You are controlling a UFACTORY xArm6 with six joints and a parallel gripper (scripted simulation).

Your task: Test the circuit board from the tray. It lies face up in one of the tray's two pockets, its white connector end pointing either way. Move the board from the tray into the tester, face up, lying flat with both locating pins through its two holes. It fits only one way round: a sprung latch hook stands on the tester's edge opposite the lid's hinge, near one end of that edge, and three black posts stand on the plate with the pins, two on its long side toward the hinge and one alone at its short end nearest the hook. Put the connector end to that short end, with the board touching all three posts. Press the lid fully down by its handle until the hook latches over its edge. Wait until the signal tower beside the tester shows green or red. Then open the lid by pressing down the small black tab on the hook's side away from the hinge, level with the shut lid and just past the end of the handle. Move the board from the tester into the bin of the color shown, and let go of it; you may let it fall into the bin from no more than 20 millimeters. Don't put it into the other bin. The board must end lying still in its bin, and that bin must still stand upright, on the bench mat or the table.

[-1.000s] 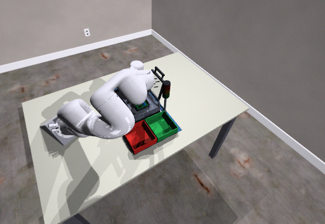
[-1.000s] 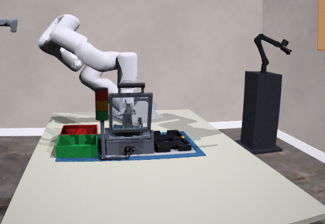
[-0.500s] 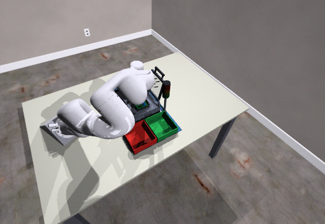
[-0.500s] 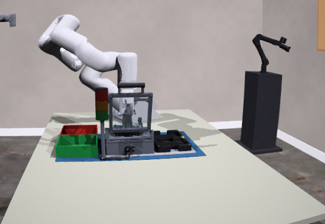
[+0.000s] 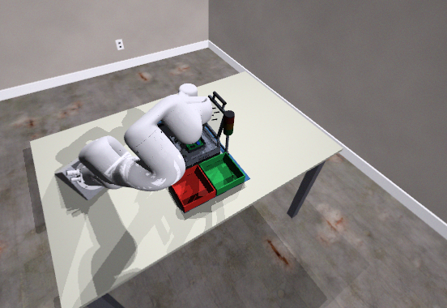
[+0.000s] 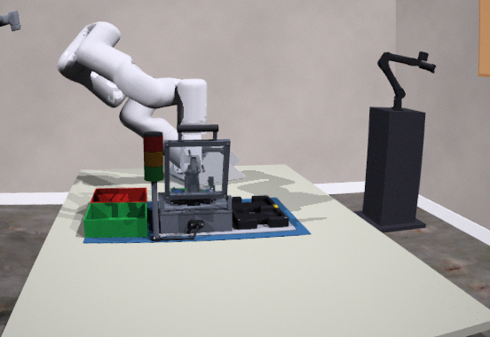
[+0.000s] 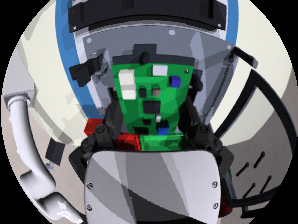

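Right now my hand is right at the green circuit board. From my hand the other things lie so: tester plate: 10 mm ahead, 10 mm to the left, 10 mm below; green bin: 50 mm ahead, 200 mm to the right, 70 mm below; clear lid: 130 mm ahead, 100 mm above.
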